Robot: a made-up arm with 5 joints. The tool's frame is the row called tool.
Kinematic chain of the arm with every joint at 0, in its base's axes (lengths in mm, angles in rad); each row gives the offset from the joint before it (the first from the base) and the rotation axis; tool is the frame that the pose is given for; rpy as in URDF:
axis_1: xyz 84.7 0 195.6 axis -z
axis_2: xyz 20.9 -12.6 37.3 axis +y
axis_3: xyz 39.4 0 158.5 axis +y
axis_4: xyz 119.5 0 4.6 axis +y
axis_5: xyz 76.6 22.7 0 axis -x
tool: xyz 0 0 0 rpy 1.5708 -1.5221 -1.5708
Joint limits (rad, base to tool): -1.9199..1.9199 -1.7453..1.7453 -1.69..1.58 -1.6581..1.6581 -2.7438..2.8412
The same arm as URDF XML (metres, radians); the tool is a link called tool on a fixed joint. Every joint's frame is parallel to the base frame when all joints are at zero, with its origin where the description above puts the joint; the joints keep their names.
<robot name="arm">
  <joint name="axis_1" type="revolute">
    <parent link="base_link"/>
    <child link="link1"/>
    <origin xyz="0.0847 0 0.1956" rpy="0 0 0"/>
    <axis xyz="0 0 -1"/>
    <limit lower="-1.9199" upper="1.9199"/>
  </joint>
  <joint name="axis_2" type="revolute">
    <parent link="link1"/>
    <child link="link2"/>
    <origin xyz="0.0209 -0.0126 0.0373" rpy="0 0 0"/>
    <axis xyz="0 1 0"/>
    <limit lower="-1.7453" upper="1.7453"/>
  </joint>
  <joint name="axis_3" type="revolute">
    <parent link="link2"/>
    <child link="link3"/>
    <origin xyz="0.0394 0 0.1585" rpy="0 0 0"/>
    <axis xyz="0 1 0"/>
    <limit lower="-1.69" upper="1.58"/>
  </joint>
  <joint name="axis_4" type="revolute">
    <parent link="link3"/>
    <child link="link4"/>
    <origin xyz="0.1195 0 0.0046" rpy="0 0 0"/>
    <axis xyz="0 1 0"/>
    <limit lower="-1.6581" upper="1.6581"/>
  </joint>
  <joint name="axis_5" type="revolute">
    <parent link="link4"/>
    <child link="link5"/>
    <origin xyz="0.0766 0.0227 0" rpy="0 0 0"/>
    <axis xyz="-1 0 0"/>
    <limit lower="-2.7438" upper="2.8412"/>
  </joint>
  <joint name="tool_joint" type="fixed">
    <parent link="link5"/>
    <child link="tool"/>
    <origin xyz="0 0 0" rpy="1.5708 -1.5221 -1.5708"/>
  </joint>
  <link name="base_link"/>
  <link name="link1"/>
  <link name="link2"/>
  <link name="link3"/>
  <link name="link4"/>
  <link name="link5"/>
  <link name="tool"/>
</robot>

